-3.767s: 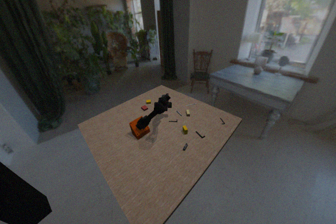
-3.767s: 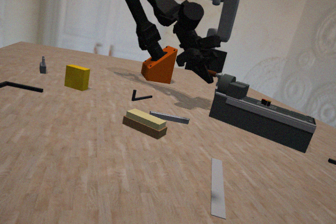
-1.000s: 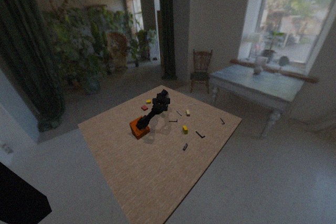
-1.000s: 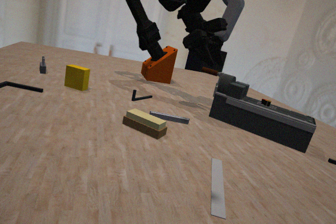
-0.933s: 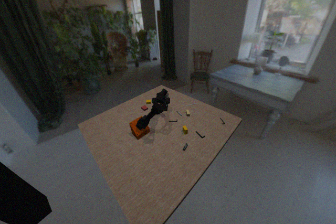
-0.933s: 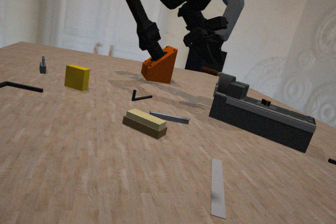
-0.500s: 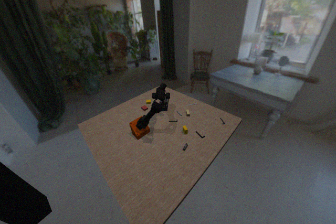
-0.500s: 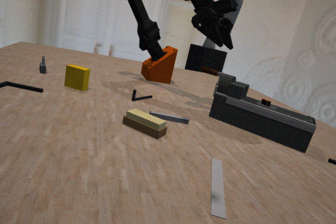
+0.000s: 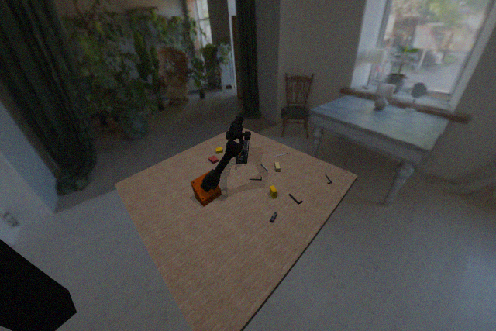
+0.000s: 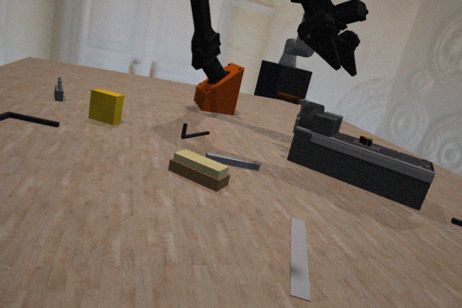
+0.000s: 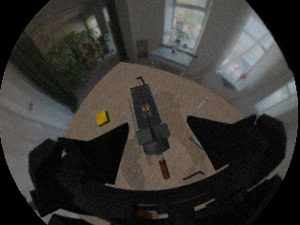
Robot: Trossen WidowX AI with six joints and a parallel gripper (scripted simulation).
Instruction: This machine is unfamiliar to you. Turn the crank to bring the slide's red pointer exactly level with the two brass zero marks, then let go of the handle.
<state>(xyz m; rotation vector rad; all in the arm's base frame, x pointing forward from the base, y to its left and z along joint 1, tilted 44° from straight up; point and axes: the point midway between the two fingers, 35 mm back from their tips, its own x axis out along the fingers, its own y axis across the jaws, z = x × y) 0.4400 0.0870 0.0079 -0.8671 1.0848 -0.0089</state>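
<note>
The red pointer is 12 cm below my gripper tip, 5 cm ahead of it and 4 cm to the left of it. The rest, counted from my gripper tip: brown crank handle 9 cm behind, 8 cm below, 5 cm to the right; red block 20 cm to the left, 19 cm below, 15 cm behind; grey bar 21 cm to the right, 20 cm below, 1 cm ahead.
</note>
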